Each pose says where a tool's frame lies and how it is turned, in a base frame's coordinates. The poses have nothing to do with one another.
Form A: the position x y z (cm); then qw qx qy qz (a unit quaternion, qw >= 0).
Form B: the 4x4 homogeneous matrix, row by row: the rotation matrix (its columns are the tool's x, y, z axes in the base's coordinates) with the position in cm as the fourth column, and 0 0 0 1 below. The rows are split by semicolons. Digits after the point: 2 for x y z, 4 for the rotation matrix.
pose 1, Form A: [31.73 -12.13 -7.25 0.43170 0.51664 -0.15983 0.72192]
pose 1, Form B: -0.0934 -0.7885 0.6080 31.73; 0.4582 -0.5762 -0.6768 -12.13; 0.8839 0.2153 0.4151 -7.25; 0 0 0 1
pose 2, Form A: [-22.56 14.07 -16.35 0.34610 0.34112 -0.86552 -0.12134]
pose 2, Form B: -0.5277 -0.5065 -0.6819 -22.56; -0.6745 0.7378 -0.0261 14.07; 0.5163 0.4462 -0.7310 -16.35; 0 0 0 1
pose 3, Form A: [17.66 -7.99 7.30 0.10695 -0.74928 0.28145 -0.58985]
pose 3, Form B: 0.1457 -0.2956 0.9441 17.66; -0.5479 -0.8187 -0.1718 -7.99; 0.8237 -0.4923 -0.2813 7.30; 0 0 0 1
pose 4, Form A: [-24.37 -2.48 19.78 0.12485 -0.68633 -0.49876 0.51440]
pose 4, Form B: -0.0267 0.5562 -0.8306 -24.37; 0.8131 -0.4713 -0.3417 -2.48; -0.5816 -0.6845 -0.4396 19.78; 0 0 0 1
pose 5, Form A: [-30.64 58.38 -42.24 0.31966 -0.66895 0.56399 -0.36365]
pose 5, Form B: 0.0994 -0.5221 0.8471 -30.64; -0.9870 -0.1595 0.0175 58.38; 0.1260 -0.8379 -0.5312 -42.24; 0 0 0 1
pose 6, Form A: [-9.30 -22.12 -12.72 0.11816 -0.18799 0.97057 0.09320]
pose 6, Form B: -0.9014 -0.3869 0.1943 -9.30; -0.3429 0.9119 0.2253 -22.12; -0.2644 0.1365 -0.9547 -12.72; 0 0 0 1
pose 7, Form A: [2.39 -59.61 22.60 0.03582 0.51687 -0.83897 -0.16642]
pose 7, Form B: -0.4631 -0.8554 -0.2321 2.39; -0.8792 0.4103 0.2422 -59.61; -0.1119 0.3163 -0.9420 22.60; 0 0 0 1
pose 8, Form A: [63.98 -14.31 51.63 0.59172 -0.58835 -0.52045 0.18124]
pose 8, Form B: 0.3926 0.3979 -0.8292 63.98; 0.8269 0.2420 0.5076 -14.31; 0.4027 -0.8849 -0.2340 51.63; 0 0 0 1
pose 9, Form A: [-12.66 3.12 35.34 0.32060 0.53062 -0.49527 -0.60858]
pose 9, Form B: -0.2313 -0.1354 -0.9634 -12.66; -0.9158 -0.3038 0.2626 3.12; -0.3283 0.9431 -0.0537 35.34; 0 0 0 1
